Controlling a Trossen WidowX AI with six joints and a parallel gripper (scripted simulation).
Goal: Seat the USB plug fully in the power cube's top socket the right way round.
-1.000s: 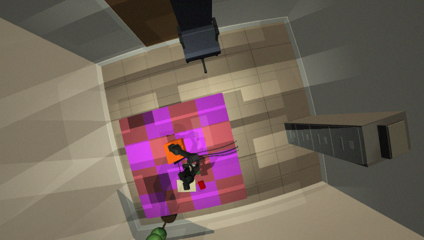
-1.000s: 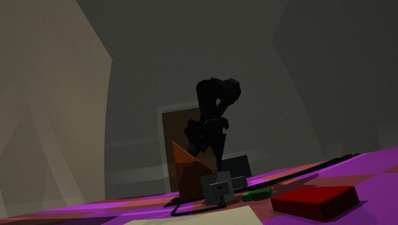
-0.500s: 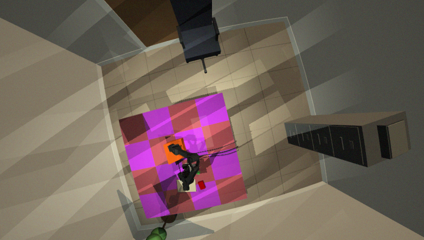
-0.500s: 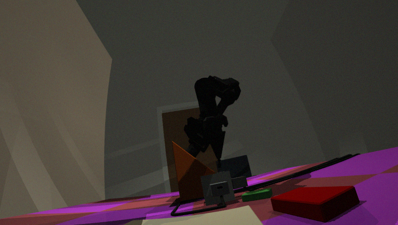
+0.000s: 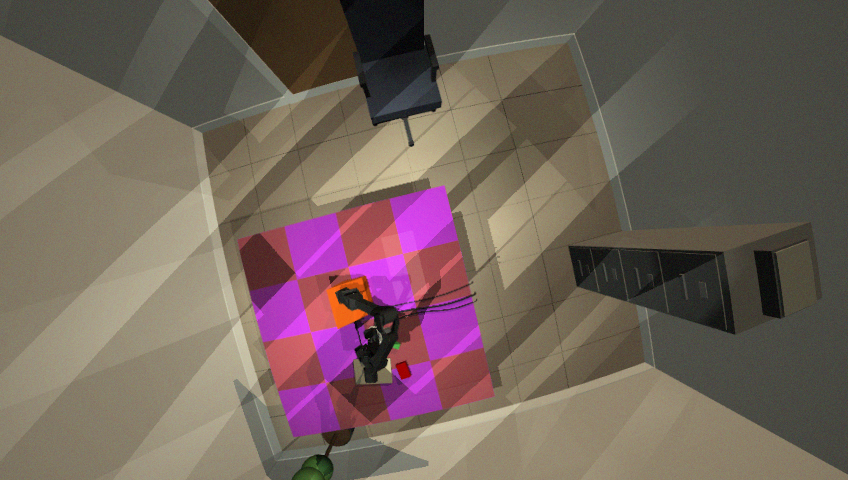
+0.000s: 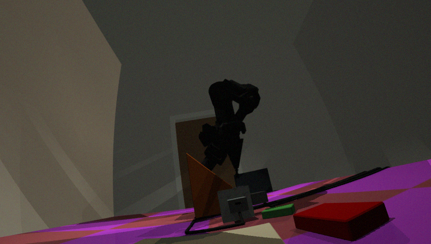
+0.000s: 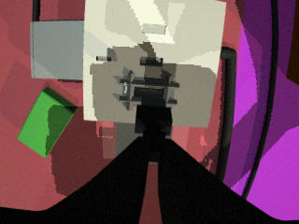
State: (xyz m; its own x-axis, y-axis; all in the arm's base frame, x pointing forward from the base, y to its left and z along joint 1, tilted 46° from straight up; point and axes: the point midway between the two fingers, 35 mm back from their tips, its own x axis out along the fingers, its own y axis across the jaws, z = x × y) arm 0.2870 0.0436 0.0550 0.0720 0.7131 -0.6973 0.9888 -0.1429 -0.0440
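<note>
Now: the USB socket 6 cm below my gripper tip and 1 cm to the right of it. From my gripper tip the other things lie so: dark USB plug 2 cm below; pale sheet 22 cm ahead, 14 cm to the right, 12 cm below; green block 12 cm below, 10 cm ahead, 4 cm to the left.
</note>
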